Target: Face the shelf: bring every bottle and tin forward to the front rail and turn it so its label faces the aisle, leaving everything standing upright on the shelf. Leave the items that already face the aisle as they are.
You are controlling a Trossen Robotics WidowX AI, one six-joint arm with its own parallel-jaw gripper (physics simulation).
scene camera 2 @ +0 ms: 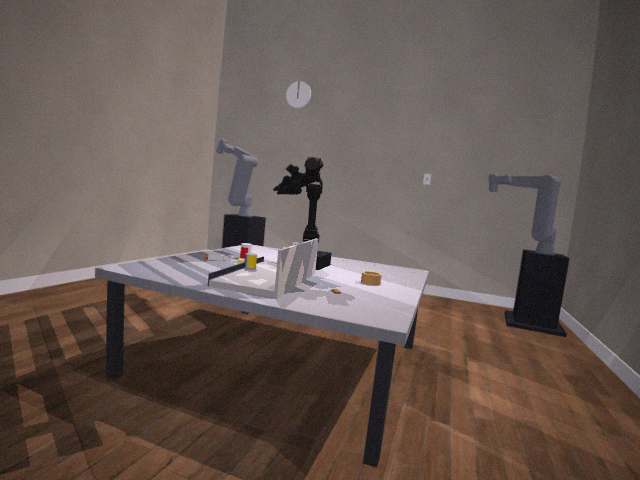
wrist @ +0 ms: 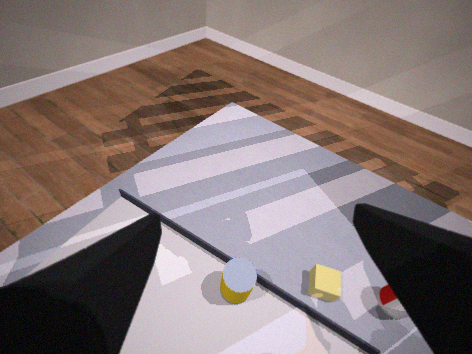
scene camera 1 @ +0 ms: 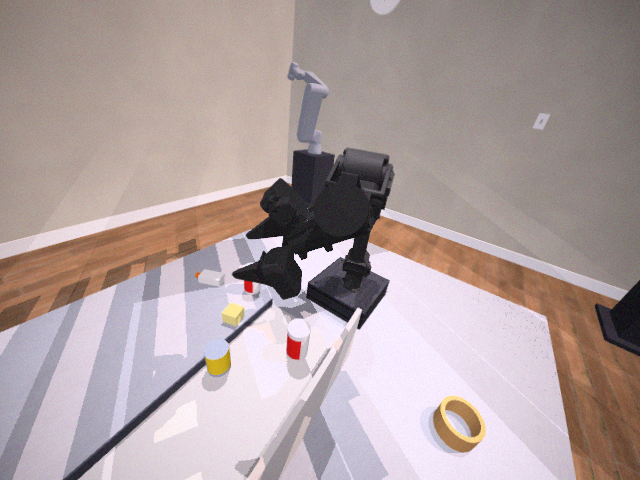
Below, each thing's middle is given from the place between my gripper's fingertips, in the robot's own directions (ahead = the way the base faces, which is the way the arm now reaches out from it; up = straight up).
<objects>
Right now the yellow tin (scene camera 1: 217, 355) is 30 mm ahead of my hand, 80 mm to the right of it and 330 mm below it. The rest, counted from my hand: white back panel (scene camera 1: 280, 451) 20 mm ahead, 170 mm to the left, 310 mm below; then yellow block (wrist: 325, 283) 90 mm behind, 210 mm to the right, 370 mm below.
</objects>
